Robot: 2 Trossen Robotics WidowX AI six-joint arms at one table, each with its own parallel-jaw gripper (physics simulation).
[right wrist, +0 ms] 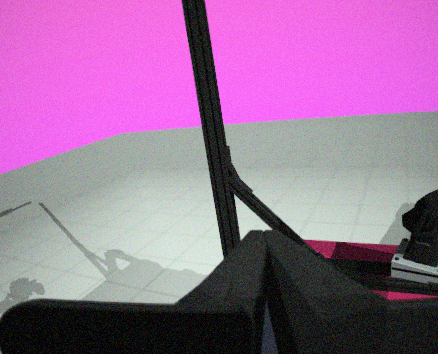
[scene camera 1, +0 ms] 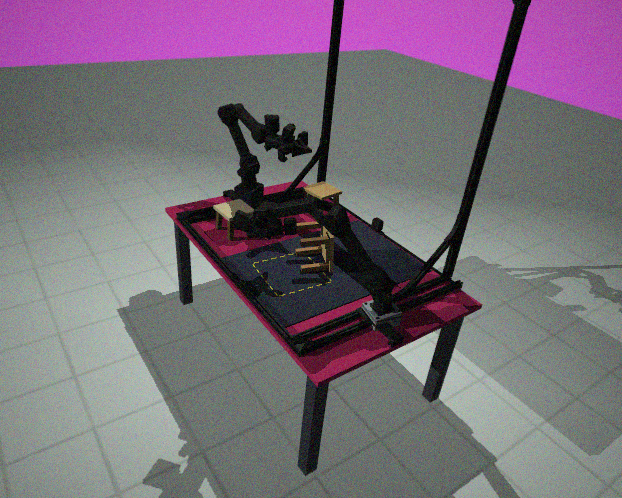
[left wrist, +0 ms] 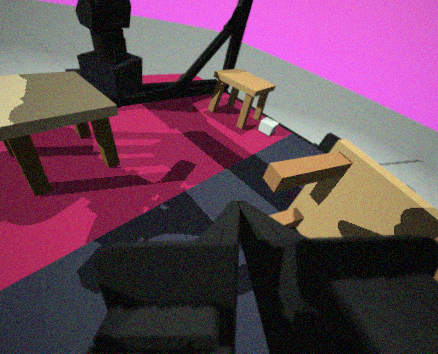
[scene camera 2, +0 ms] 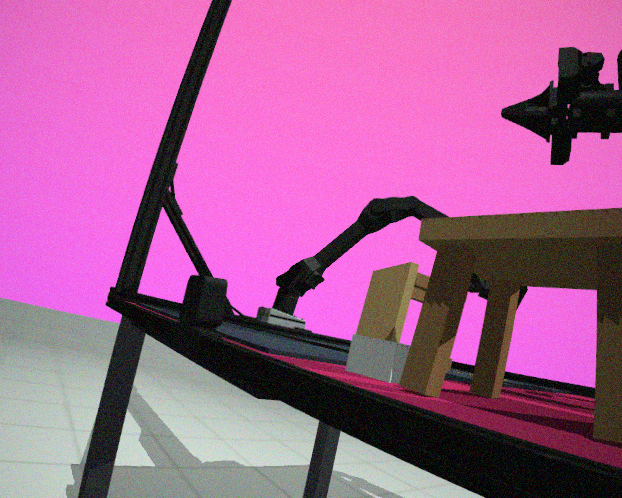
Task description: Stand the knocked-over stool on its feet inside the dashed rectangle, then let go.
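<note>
The knocked-over stool lies on its side on the dark mat, seat upright on edge, legs pointing left in scene camera 1. The yellow dashed rectangle lies under the legs; the seat stands near its right side. My left gripper is shut and empty, low on the leg side, near the leg ends; whether it touches them I cannot tell. In scene camera 2 it is mostly hidden behind another stool. My right gripper is shut and empty, high above the table.
Two other stools stand upright: one at the left, one at the back. A pale block sits beside the back stool. A black block is at the table's far edge.
</note>
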